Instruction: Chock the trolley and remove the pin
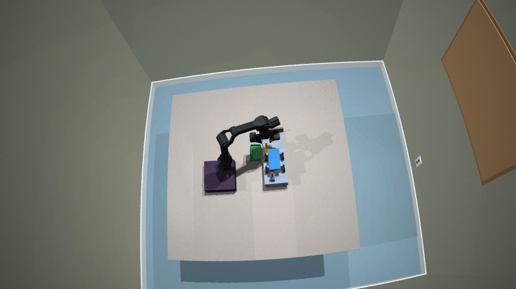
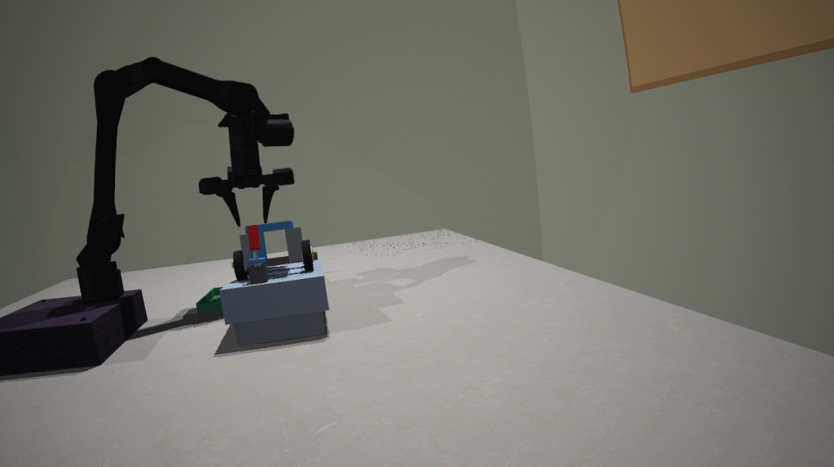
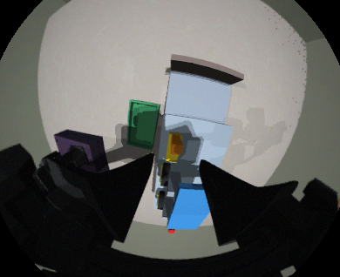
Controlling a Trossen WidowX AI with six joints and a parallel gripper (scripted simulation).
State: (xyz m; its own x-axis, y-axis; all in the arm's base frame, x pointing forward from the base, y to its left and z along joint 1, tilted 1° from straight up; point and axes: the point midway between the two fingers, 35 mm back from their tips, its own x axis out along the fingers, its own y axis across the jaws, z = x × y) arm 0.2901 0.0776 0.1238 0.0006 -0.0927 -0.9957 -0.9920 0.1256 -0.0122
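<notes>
Now: gripper tip 230 mm to the left of the red-headed stop pin and 20 mm above it. From my gripper tip the other things lie so: blue trolley (30 mm ahead, 130 mm to the right, 40 mm below); then green tray (80 mm behind, 150 mm below); then yellow chock (30 mm to the right, 70 mm below).
</notes>
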